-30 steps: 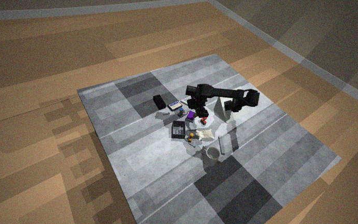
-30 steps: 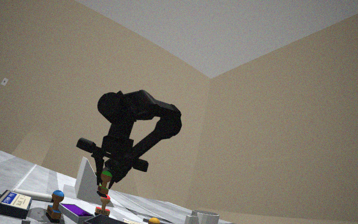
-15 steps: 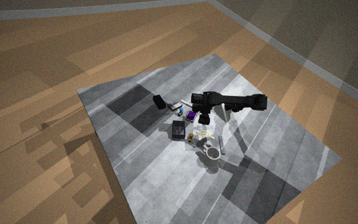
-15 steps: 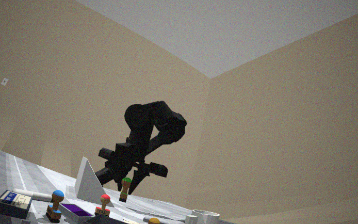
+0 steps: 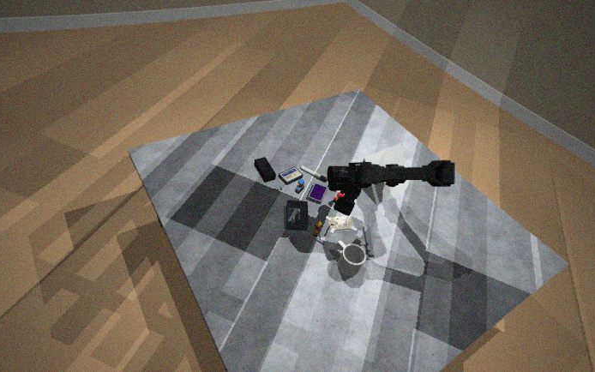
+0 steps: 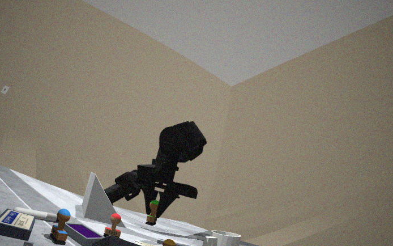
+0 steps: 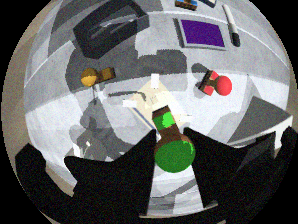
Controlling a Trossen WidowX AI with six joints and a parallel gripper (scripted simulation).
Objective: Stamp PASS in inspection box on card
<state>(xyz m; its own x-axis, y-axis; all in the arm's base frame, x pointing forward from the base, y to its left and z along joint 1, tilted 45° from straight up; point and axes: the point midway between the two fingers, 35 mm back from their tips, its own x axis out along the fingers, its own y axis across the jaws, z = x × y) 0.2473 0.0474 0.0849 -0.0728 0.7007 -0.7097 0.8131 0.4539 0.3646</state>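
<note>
The pale card is 1 cm to the left of my gripper tip and 9 cm below it. From my gripper tip the other things lie so: red-knobbed stamp: 4 cm behind, 8 cm to the right, 7 cm below; green-knobbed stamp: right at my gripper tip; yellow-knobbed stamp: 12 cm ahead, 1 cm to the left, 7 cm below.
</note>
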